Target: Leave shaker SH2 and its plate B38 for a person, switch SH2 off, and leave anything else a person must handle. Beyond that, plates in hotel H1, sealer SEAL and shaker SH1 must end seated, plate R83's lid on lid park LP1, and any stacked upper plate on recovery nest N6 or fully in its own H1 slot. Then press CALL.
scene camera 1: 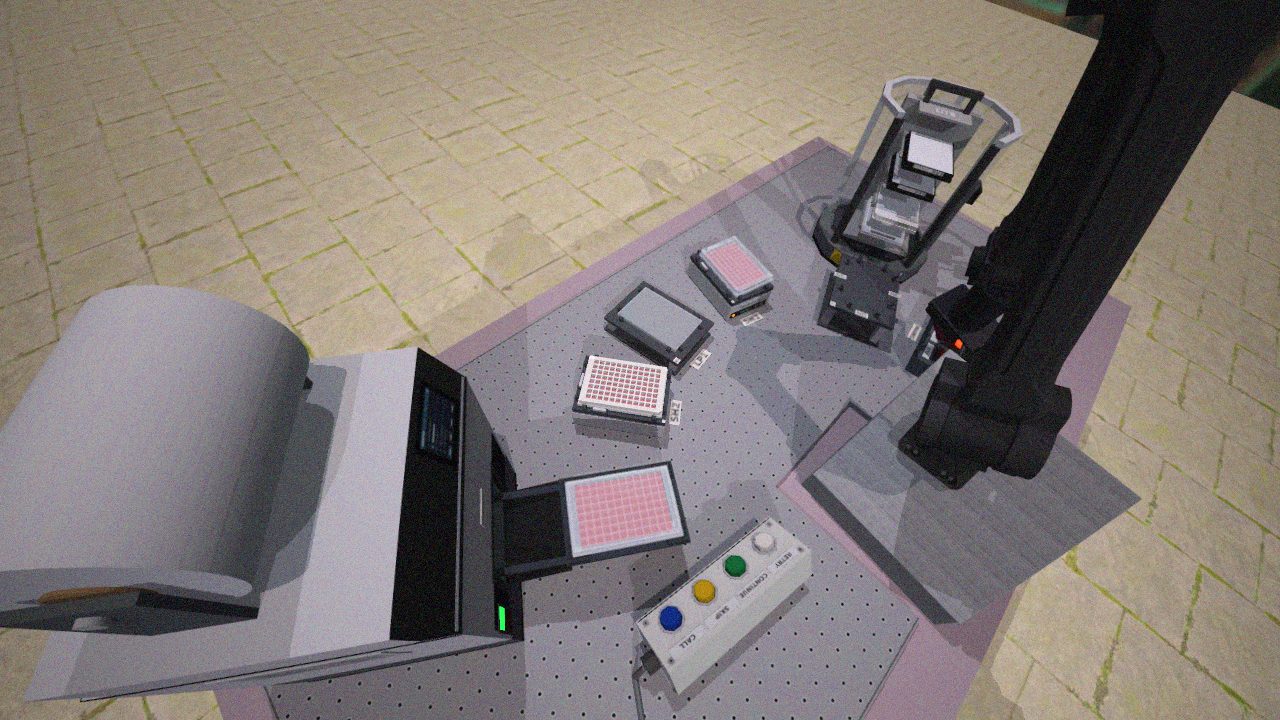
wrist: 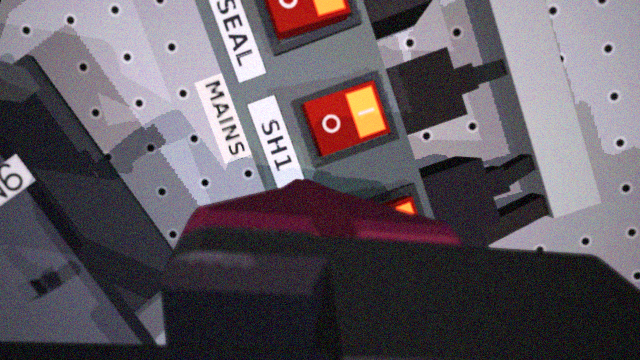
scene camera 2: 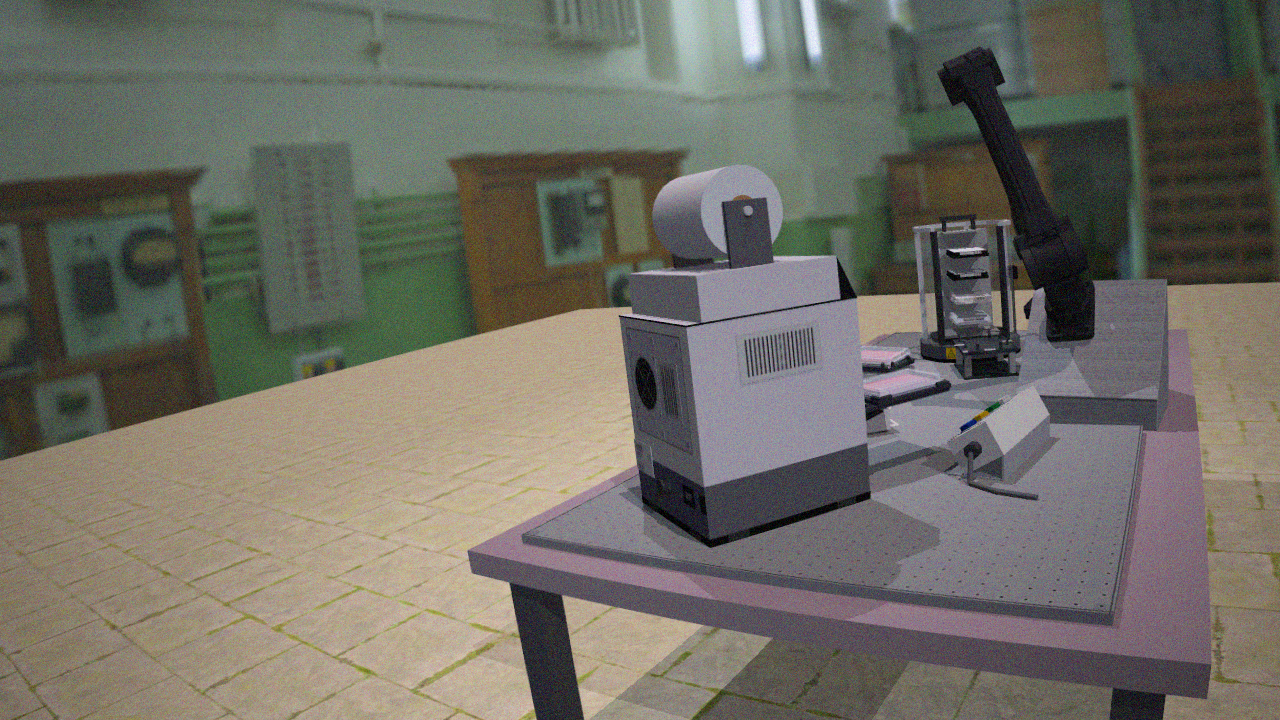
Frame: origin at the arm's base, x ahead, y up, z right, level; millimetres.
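Seen in the pictures: gripper, fingertip midpoint: (scene camera 1: 939,338) (wrist: 300,194); arm's base, link origin: (scene camera 1: 957,433) (scene camera 2: 1071,313).
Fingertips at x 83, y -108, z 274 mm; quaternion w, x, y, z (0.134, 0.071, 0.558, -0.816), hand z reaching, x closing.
Note:
Offsets run from my fingertips to a thing's top centre. "*": to the spot under its first point.
In the wrist view my gripper (wrist: 300,194) is shut and empty, its purple fingertips pressed close over a grey mains strip {dx -51, dy -3, dz +56 mm} (wrist: 333,61). The rocker switch labelled SH1 {dx -23, dy -3, dz +26 mm} (wrist: 345,118) is in full view just above the tips, and the SEAL switch {* dx -14, dy -6, dz +69 mm} (wrist: 306,12) is at the top edge. A pink plate {dx +355, dy +22, dz -177 mm} (scene camera 1: 735,266) sits on a small shaker base.
The plate hotel (scene camera 1: 909,179) (scene camera 2: 962,286) stands at the back right. The sealer {dx +265, dy +400, dz -877 mm} (scene camera 1: 387,500) (scene camera 2: 745,386) has its tray out with a pink plate {dx +133, dy +70, dz -650 mm} (scene camera 1: 623,510). A white well plate {dx +286, dy +13, dz -517 mm} (scene camera 1: 623,386), a dark nest with a grey top {* dx +353, dy -10, dz -378 mm} (scene camera 1: 659,322) and a button box {dx -21, dy +28, dz -607 mm} (scene camera 1: 723,600) are on the table.

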